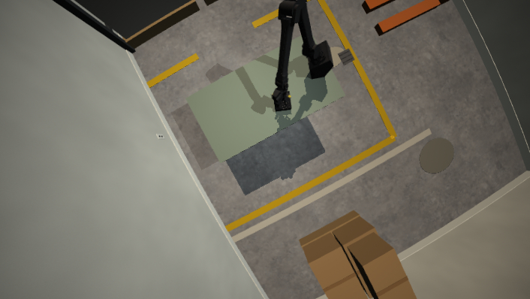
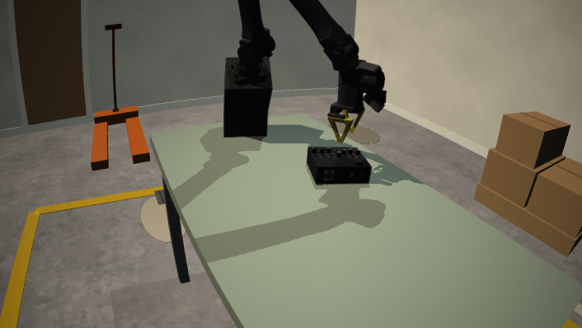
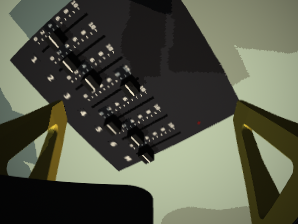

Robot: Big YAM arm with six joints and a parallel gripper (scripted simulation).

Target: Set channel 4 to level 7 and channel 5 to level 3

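My gripper is now 7 cm above the channel 4 fader cap and 2 cm past it. Round my hand: master fader cap (8 cm behind, 7 cm below, 5 cm to the right); then channel 6 fader cap (7 cm below, 7 cm behind, 3 cm to the right); then channel 5 fader cap (7 cm below, 7 cm behind).
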